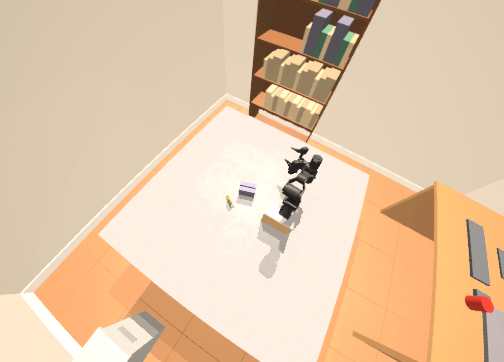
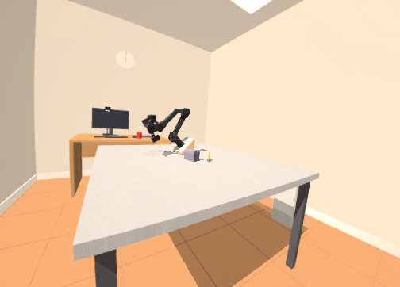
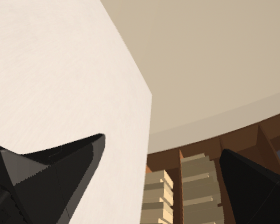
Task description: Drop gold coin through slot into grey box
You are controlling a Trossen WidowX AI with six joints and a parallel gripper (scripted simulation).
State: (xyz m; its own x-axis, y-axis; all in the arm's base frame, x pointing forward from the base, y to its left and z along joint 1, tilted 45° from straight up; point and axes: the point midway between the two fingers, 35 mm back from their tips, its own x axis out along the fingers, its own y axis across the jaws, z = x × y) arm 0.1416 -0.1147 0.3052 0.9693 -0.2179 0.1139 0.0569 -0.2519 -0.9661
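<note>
Now: gripper tip 41 cm to the right of the gold coin, 15 cm above it and 13 cm short of it.
</note>
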